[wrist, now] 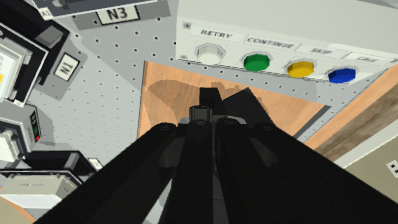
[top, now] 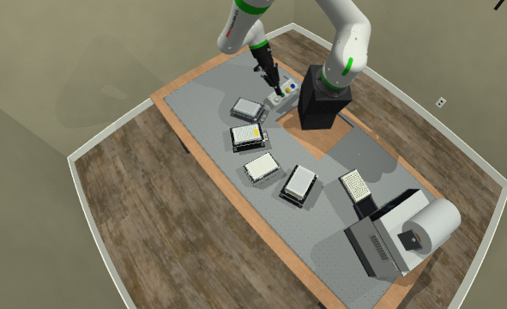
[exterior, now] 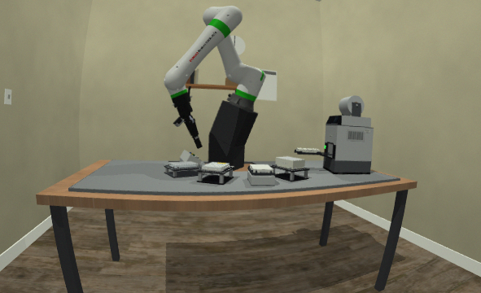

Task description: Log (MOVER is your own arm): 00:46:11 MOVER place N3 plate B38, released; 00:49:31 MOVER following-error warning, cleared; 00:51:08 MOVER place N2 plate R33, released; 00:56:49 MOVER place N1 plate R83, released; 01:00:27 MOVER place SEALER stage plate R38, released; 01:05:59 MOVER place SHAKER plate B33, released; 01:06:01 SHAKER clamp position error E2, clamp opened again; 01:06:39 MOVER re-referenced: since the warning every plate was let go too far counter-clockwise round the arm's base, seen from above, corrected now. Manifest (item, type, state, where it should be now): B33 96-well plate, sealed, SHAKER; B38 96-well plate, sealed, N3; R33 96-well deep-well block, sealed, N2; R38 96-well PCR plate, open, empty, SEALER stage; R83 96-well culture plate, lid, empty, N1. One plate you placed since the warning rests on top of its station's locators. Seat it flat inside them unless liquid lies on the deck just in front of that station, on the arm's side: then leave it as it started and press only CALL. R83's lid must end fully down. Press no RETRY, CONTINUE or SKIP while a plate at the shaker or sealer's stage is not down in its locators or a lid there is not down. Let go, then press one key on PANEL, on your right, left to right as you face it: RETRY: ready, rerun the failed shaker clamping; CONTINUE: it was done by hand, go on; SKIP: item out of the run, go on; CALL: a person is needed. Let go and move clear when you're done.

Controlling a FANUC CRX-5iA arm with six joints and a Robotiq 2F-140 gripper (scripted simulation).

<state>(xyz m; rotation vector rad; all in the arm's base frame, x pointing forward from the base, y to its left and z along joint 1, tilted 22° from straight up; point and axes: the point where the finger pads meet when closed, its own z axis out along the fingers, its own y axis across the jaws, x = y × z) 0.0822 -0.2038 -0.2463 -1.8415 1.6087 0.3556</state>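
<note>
The white retry button is 8 cm below my hand. Also, from my hand: yellow skip button 10 cm behind, 8 cm below; blue call button 15 cm behind, 8 cm below; green continue button 5 cm behind, 8 cm below.
</note>
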